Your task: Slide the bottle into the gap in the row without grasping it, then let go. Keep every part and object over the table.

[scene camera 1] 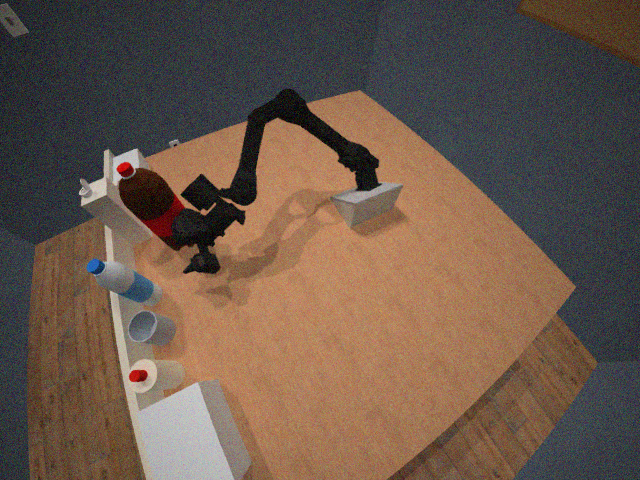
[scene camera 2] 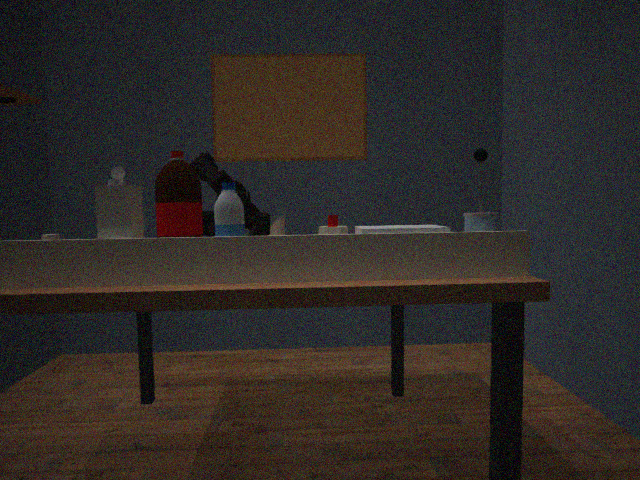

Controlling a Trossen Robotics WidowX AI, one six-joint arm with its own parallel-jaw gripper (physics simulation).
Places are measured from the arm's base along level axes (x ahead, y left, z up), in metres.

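Pixels of known places: gripper, fingertip midpoint: [scene camera 1: 180, 258]; arm's base, origin of the base link: [scene camera 1: 368, 187].
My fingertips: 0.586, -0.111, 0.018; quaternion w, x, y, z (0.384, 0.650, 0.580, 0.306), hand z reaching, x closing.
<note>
For each thing: its top centre in the pictures, then the offset to it from my fingertips, as dx, dy, dz.
- red cap, middle of its top: [scene camera 2: 177, 151] [scene camera 1: 123, 166] -0.021, -0.121, +0.225
- tissue box, middle of its top: [scene camera 2: 118, 166] [scene camera 1: 81, 179] +0.102, -0.232, +0.180
- blue-capped white bottle, middle of its top: [scene camera 2: 228, 182] [scene camera 1: 92, 265] +0.135, +0.004, +0.141
- grey cup, middle of its top: [scene camera 1: 142, 325] +0.146, +0.117, +0.010
- cream red-capped container, middle of its top: [scene camera 2: 332, 215] [scene camera 1: 134, 375] +0.165, +0.231, +0.065
The large dark-brown bottle with a red label and red cap [scene camera 1: 149, 193] [scene camera 2: 178, 206] stands upright in front of the row, near the tissue box. The gap lies between the tissue box [scene camera 1: 121, 214] [scene camera 2: 119, 211] and the blue-capped white bottle [scene camera 1: 124, 281] [scene camera 2: 229, 206]. My gripper [scene camera 1: 187, 254] is open with nothing between its fingers. It is low over the table, and one finger is against or very close to the bottle's lower side, which it partly hides. The contact itself cannot be made out. In scene camera 2 the gripper is largely hidden behind the bottles.
Further along the row stand a grey cup [scene camera 1: 152, 329], a cream red-capped container [scene camera 1: 168, 374] [scene camera 2: 332, 229] and a white box [scene camera 1: 188, 434] [scene camera 2: 403, 228]. A low pale wall [scene camera 1: 119, 338] [scene camera 2: 310, 258] runs behind them at the table edge. Another white box [scene camera 1: 135, 159] stands beyond the large bottle.
</note>
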